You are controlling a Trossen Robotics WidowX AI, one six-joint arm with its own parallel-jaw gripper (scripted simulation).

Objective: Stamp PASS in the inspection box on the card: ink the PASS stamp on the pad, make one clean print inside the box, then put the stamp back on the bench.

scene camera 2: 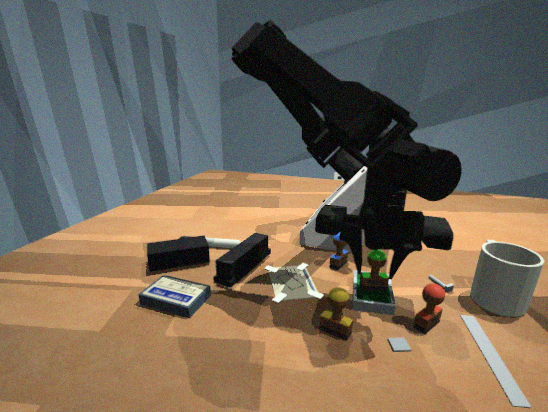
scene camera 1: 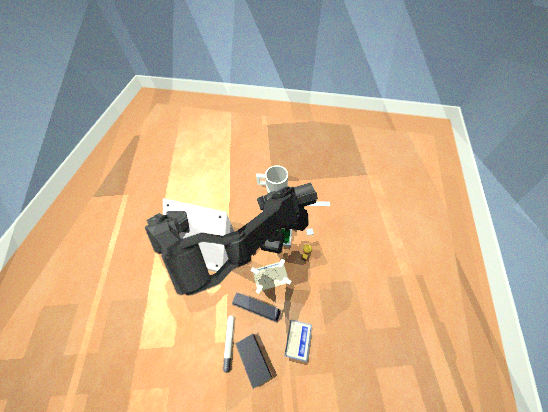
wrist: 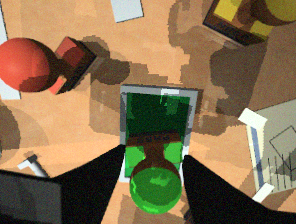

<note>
In view: my gripper [scene camera 2: 374, 275], a green stamp [wrist: 155, 183], a red stamp [scene camera 2: 433, 294], a mug [scene camera 2: 503, 281], a green ink pad [scene camera 2: 383, 302] and a card [scene camera 2: 294, 282].
My gripper is seen too in the wrist view [wrist: 154, 155]. The card shows as well in scene camera 1 [scene camera 1: 266, 277].
</note>
